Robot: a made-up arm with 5 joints.
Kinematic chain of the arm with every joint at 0, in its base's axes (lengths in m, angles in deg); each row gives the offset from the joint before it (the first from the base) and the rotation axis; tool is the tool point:
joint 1: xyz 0 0 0.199 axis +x
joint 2: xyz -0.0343 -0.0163 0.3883 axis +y
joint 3: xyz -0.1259 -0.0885 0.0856 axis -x
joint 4: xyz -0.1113 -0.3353 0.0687 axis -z
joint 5: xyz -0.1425 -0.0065 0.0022 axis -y
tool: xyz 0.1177 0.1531 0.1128
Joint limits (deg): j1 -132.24..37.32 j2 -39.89..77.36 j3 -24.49..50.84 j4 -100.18..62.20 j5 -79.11..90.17
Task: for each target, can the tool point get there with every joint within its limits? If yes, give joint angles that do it. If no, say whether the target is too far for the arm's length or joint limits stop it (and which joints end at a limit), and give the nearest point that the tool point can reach.
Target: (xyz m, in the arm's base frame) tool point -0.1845 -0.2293 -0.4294
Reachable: no: joint limits stop it (at a limit: joint 1, joint 2, joint 3, joint 4, joint 5) | nearest point -0.2685 -0.3900 -0.0025 | short by 0.464 m
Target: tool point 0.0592 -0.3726 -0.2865
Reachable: no: joint limits stop it (at a limit: joint 1, joint 2, joint 3, joint 4, joint 5) | nearest point -0.2685 -0.3900 -0.0025 | short by 0.434 m
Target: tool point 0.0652 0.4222 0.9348
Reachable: yes | joints -47.50 59.33 -7.26 29.86 55.50
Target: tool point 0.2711 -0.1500 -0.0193
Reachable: no: joint limits stop it (at a limit: joint 1, joint 2, joint 3, joint 4, joint 5) | nearest point -0.0927 -0.4347 0.2243 | short by 0.522 m
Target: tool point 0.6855 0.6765 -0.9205
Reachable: no: too far | nearest point 0.3356 0.7975 -0.3429 | short by 0.686 m
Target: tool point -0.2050 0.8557 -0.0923
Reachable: yes | joints -118.73 29.25 23.35 11.57 63.27
